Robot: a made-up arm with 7 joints.
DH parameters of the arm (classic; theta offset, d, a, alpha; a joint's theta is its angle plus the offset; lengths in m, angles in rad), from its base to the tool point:
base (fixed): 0.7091 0 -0.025 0
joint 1: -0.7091 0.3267 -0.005 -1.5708
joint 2: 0 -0.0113 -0.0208 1.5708
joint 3: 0 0.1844 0.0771 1.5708
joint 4: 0 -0.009 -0.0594 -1.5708
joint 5: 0 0.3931 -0.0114 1.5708
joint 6: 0 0.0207 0.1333 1.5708
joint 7: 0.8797 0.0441 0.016 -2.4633
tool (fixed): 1.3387 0.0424 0 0
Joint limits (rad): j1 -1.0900..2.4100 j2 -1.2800..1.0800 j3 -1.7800..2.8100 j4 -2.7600..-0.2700 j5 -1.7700..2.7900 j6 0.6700..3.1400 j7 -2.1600..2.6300
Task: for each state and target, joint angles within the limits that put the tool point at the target. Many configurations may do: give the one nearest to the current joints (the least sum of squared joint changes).
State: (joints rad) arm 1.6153 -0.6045 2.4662 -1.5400 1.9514 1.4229 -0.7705
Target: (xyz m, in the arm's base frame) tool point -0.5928 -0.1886 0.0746
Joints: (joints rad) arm 1.1187 -0.9259 2.2638 -1.6334 1.9406 1.5029 -0.8313
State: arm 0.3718 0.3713 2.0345 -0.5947 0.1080 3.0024 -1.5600
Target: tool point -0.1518 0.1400 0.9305
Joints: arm 0.5206 -0.0925 2.1027 -0.5318 0.8756 3.1400 -1.3529
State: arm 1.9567 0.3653 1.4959 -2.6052 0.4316 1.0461 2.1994
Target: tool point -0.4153 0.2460 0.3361
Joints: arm 1.5871 -0.2327 0.8787 -2.0974 0.3821 0.9808 2.1088
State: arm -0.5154 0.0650 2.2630 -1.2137 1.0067 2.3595 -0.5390
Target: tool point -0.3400 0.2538 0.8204
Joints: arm 0.0162 0.3020 2.8100 -1.2945 1.1031 2.7601 -0.4101
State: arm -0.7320 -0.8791 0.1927 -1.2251 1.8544 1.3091 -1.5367
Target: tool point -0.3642 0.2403 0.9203
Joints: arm -0.5359 -1.2620 0.0177 -0.8346 1.8788 1.3783 -1.5759
